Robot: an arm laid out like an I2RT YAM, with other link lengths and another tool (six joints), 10 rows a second.
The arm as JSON. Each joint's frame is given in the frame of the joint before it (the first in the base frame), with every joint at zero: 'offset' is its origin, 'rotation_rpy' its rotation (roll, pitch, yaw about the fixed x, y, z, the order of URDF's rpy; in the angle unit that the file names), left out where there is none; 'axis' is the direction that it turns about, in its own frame. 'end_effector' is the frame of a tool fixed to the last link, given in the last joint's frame.
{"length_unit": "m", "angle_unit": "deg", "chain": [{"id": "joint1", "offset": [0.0, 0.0, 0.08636], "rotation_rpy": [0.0, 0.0, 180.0], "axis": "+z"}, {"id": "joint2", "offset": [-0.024, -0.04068, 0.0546], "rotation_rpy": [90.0, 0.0, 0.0], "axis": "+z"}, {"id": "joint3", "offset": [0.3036, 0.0, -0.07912], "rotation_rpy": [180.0, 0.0, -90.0], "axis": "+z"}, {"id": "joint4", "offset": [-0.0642, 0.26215, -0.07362], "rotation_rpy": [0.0, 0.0, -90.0], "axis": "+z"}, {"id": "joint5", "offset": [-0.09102, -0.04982, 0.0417], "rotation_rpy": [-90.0, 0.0, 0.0], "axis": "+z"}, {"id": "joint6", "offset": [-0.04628, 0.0, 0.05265], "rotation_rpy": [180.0, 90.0, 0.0], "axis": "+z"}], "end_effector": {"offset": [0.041, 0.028, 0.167], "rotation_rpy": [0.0, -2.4, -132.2]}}
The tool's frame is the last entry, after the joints.
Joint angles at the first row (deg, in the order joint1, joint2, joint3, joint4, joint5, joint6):
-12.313, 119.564, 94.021, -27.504, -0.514, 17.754
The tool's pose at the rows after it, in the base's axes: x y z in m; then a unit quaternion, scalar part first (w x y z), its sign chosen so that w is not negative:
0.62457 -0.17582 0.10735 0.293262 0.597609 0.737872 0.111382
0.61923 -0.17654 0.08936 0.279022 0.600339 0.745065 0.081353
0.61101 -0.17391 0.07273 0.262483 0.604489 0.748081 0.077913
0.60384 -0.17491 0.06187 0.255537 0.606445 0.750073 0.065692
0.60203 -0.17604 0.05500 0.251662 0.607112 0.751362 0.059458
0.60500 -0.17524 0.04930 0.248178 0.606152 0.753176 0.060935
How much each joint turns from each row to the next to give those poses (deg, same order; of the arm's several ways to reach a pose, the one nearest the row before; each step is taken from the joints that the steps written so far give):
1.326, 2.624, 1.642, -0.615, 2.622, 0.113
0.658, 2.071, 1.339, -2.445, 2.501, -0.201
-0.045, 0.451, -1.442, -0.060, -0.494, 0.367
0.091, 0.315, -1.115, 0.031, 0.897, -0.018
0.001, 0.643, -0.051, -0.049, 0.407, -0.082
-0.014, 0.995, 0.671, 0.037, -0.383, -0.124

